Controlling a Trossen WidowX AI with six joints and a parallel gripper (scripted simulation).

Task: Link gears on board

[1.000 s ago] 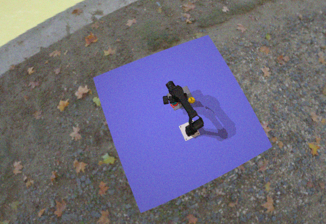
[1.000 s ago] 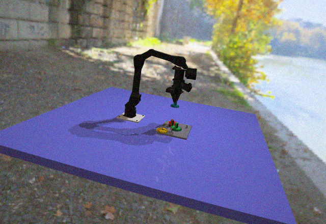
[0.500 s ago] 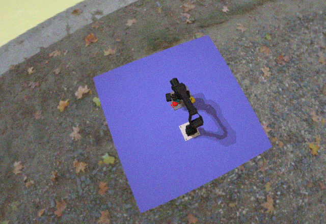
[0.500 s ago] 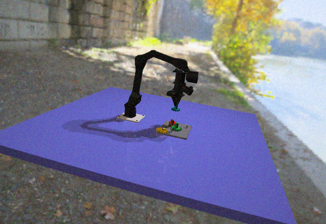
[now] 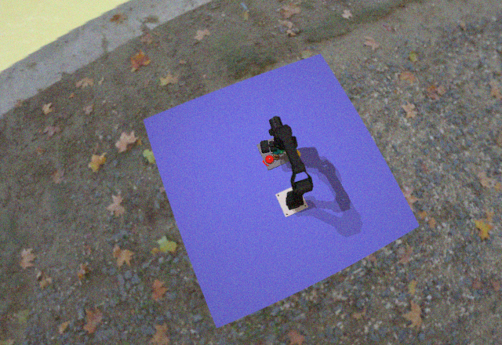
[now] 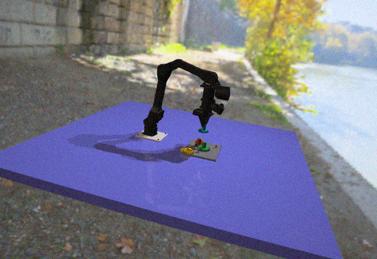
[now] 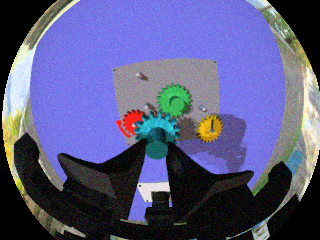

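Right now my gripper tip is 9 cm above the green gear, 3 cm to the left of it and 3 cm short of it. The rest, counted from my gripper tip: teal gear: 1 cm below; then red gear: 10 cm below, 4 cm to the left, 2 cm behind; then brown gear: 9 cm below, 1 cm behind.
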